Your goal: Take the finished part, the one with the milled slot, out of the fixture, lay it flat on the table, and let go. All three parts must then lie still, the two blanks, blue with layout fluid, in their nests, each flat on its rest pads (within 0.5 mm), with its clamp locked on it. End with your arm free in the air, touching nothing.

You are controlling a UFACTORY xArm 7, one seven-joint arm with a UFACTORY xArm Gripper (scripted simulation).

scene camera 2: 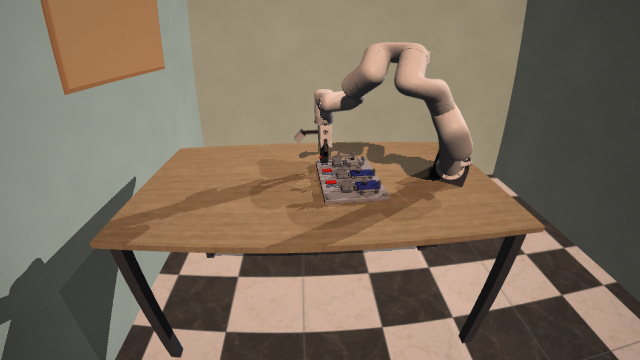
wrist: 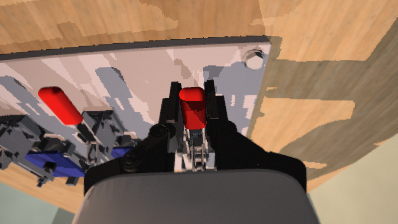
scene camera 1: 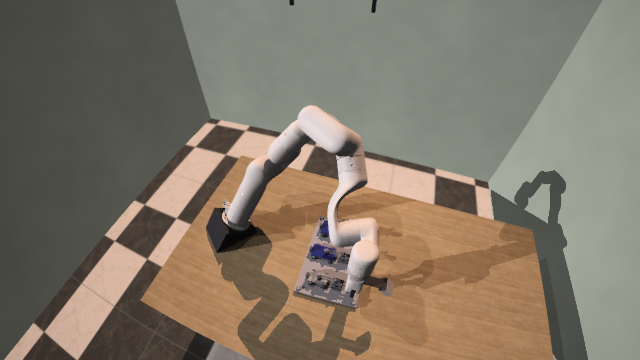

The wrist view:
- gripper: 193, 94
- red clamp handle: 192, 99
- grey fixture plate: 131, 79
